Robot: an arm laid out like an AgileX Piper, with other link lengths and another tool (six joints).
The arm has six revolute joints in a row. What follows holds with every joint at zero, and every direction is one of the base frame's. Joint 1 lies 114.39 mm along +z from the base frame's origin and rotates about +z. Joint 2 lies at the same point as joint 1 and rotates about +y. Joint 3 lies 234.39 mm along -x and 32.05 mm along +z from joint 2 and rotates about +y. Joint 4 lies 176.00 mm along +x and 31.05 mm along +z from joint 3 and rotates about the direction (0.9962, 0, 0.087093). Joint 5 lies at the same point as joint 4 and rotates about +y. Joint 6 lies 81.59 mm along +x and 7.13 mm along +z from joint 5 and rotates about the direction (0.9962, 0, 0.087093). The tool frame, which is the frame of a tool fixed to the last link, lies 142.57 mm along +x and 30.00 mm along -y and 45.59 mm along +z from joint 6; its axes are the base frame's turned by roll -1.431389, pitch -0.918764 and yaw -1.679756 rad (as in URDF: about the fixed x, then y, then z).
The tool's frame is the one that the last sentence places.
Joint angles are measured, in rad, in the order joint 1, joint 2, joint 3, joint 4, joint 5, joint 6. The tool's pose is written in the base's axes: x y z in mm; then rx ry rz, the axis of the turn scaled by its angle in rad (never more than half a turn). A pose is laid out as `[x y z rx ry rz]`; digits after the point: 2 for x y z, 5 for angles.
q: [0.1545 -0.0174 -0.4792 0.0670 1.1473 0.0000]
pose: [117.41 1.15 158.36 -2.35240 0.58269 -1.18846]
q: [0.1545 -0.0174 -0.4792 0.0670 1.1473 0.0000]
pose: [117.41 1.15 158.36 -2.35240 0.58269 -1.18846]
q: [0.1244 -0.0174 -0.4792 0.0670 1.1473 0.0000]
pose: [117.39 -2.38 158.36 -2.35144 0.62016 -1.20159]
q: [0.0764 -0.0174 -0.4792 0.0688 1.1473 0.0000]
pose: [117.13 -7.66 158.34 -2.34788 0.67967 -1.22076]
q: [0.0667 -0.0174 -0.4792 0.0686 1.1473 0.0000]
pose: [117.06 -8.84 158.34 -2.34734 0.69190 -1.22505]
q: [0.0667 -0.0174 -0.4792 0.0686 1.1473 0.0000]
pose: [117.06 -8.84 158.34 -2.34734 0.69190 -1.22505]
